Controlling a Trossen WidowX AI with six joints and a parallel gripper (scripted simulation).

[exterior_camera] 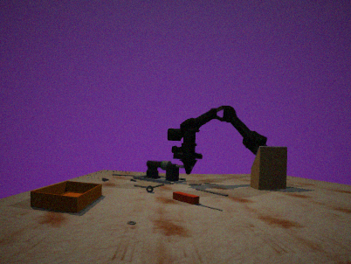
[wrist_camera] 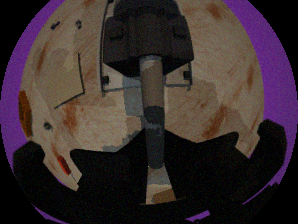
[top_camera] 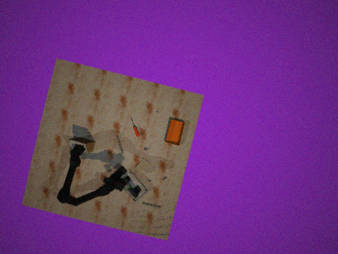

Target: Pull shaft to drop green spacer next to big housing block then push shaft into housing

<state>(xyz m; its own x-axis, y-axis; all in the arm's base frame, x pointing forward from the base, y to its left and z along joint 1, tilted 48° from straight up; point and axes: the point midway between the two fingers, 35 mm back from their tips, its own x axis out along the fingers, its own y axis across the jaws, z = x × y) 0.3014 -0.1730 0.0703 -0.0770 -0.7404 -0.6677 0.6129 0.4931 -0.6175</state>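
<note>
The shaft is 6 cm ahead of my gripper tip, 4 cm to the right of it and 3 cm above it. The rest, counted from my gripper tip: red-handled screwdriver: 40 cm to the left, 4 cm below, 4 cm ahead; then green spacer: 11 cm ahead, 8 cm to the right, 3 cm above; then orange tray: 43 cm to the left, 39 cm ahead, 4 cm below.
</note>
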